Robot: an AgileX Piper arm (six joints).
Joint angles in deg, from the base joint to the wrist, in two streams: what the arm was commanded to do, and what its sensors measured. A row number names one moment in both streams.
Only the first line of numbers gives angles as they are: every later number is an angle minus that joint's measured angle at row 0.
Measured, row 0: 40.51, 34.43, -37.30, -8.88, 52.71, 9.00
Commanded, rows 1 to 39: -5.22, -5.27, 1.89, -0.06, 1.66, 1.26; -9.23, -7.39, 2.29, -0.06, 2.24, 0.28; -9.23, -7.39, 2.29, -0.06, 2.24, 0.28; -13.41, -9.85, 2.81, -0.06, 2.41, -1.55; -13.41, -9.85, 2.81, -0.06, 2.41, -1.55; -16.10, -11.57, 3.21, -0.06, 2.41, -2.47; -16.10, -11.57, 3.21, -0.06, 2.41, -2.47; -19.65, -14.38, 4.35, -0.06, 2.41, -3.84; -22.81, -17.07, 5.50, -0.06, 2.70, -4.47; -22.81, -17.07, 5.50, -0.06, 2.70, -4.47; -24.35, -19.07, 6.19, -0.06, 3.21, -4.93; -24.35, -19.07, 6.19, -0.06, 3.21, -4.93; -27.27, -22.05, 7.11, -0.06, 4.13, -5.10; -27.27, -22.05, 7.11, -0.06, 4.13, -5.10; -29.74, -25.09, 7.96, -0.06, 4.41, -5.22; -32.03, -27.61, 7.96, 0.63, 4.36, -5.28; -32.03, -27.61, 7.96, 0.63, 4.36, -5.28; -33.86, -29.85, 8.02, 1.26, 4.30, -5.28; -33.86, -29.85, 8.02, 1.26, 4.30, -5.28; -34.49, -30.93, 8.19, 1.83, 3.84, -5.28; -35.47, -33.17, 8.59, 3.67, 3.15, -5.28; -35.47, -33.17, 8.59, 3.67, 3.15, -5.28; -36.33, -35.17, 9.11, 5.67, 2.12, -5.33; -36.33, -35.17, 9.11, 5.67, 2.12, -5.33; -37.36, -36.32, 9.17, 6.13, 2.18, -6.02; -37.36, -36.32, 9.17, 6.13, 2.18, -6.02; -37.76, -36.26, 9.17, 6.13, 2.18, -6.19; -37.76, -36.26, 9.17, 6.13, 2.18, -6.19; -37.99, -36.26, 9.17, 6.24, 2.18, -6.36; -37.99, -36.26, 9.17, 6.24, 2.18, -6.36; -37.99, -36.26, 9.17, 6.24, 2.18, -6.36; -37.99, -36.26, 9.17, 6.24, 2.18, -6.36; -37.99, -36.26, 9.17, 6.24, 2.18, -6.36; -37.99, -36.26, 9.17, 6.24, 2.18, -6.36; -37.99, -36.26, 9.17, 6.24, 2.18, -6.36; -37.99, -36.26, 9.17, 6.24, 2.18, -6.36; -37.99, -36.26, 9.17, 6.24, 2.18, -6.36; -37.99, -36.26, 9.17, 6.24, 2.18, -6.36; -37.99, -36.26, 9.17, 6.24, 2.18, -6.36
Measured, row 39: -37.76, -34.66, 9.11, 5.84, 3.10, -5.85
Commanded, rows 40 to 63: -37.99, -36.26, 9.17, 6.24, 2.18, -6.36; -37.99, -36.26, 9.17, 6.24, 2.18, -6.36; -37.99, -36.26, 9.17, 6.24, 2.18, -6.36; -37.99, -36.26, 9.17, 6.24, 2.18, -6.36; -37.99, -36.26, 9.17, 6.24, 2.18, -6.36; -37.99, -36.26, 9.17, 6.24, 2.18, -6.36; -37.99, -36.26, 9.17, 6.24, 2.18, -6.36; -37.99, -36.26, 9.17, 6.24, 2.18, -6.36; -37.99, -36.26, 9.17, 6.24, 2.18, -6.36; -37.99, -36.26, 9.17, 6.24, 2.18, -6.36; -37.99, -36.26, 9.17, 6.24, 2.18, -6.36; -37.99, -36.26, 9.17, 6.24, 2.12, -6.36; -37.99, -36.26, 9.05, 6.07, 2.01, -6.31; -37.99, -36.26, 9.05, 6.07, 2.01, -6.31; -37.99, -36.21, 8.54, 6.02, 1.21, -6.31; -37.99, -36.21, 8.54, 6.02, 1.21, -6.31; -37.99, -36.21, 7.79, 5.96, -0.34, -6.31; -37.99, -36.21, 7.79, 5.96, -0.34, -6.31; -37.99, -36.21, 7.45, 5.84, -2.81, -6.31; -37.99, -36.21, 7.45, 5.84, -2.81, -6.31; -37.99, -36.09, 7.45, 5.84, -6.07, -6.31; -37.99, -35.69, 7.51, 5.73, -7.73, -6.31; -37.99, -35.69, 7.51, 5.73, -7.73, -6.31; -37.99, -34.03, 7.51, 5.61, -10.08, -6.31
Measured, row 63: -37.76, -34.66, 8.02, 5.84, -5.73, -5.85
